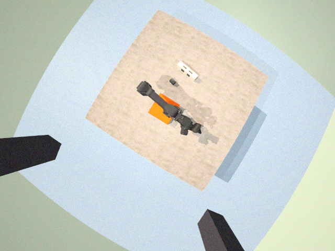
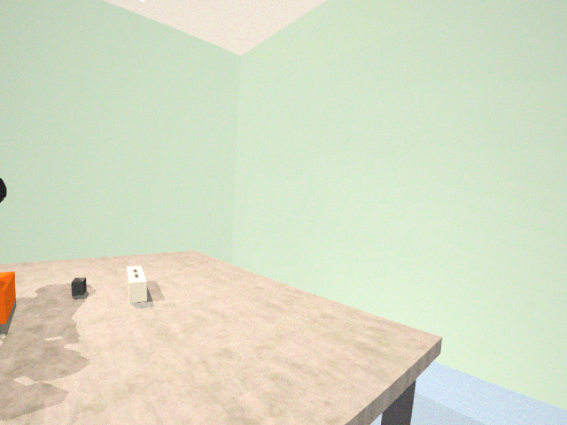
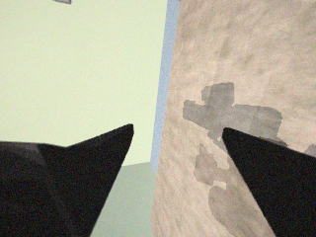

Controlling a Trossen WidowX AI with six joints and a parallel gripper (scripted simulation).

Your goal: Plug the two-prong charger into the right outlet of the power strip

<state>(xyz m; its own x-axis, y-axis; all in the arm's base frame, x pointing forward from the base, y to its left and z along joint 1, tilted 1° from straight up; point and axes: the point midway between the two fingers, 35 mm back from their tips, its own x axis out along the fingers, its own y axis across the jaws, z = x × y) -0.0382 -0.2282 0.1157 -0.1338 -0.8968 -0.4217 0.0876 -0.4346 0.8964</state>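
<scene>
Now: the charger 300 mm ahead of my gripper tip, 370 mm to the left of it and 160 mm below it.
</scene>
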